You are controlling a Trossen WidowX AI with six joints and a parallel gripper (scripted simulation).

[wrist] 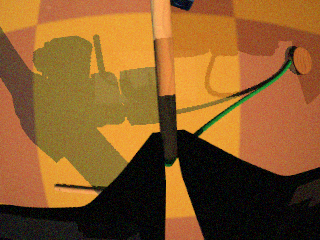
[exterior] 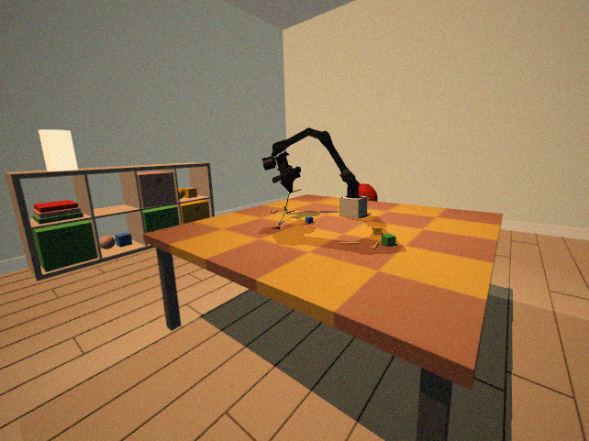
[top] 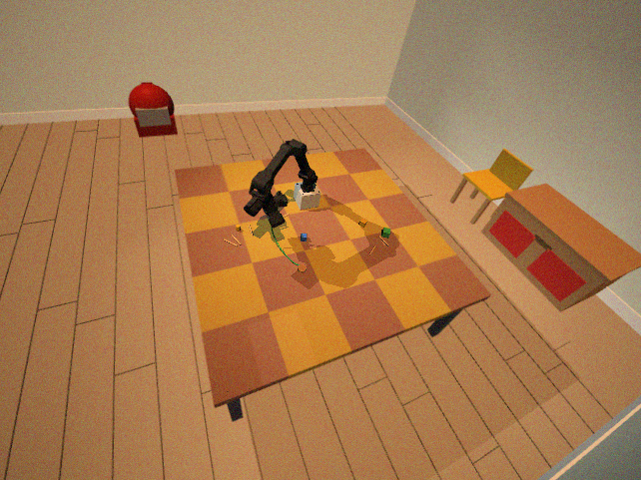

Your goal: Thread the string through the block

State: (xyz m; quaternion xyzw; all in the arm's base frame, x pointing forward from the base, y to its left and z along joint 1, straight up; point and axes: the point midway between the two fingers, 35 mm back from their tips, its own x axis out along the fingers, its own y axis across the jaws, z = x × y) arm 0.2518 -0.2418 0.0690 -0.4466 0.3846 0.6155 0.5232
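My gripper tip is now 140 mm to the right of the blue cube, 120 mm above it and 20 mm short of it. From my gripper tip the other things lie so: round wooden button: 200 mm ahead, 130 mm below, 90 mm to the left; thin wooden stick: 10 mm to the left, 10 mm above; yellow cube: 500 mm to the left, 120 mm below, 20 mm behind.
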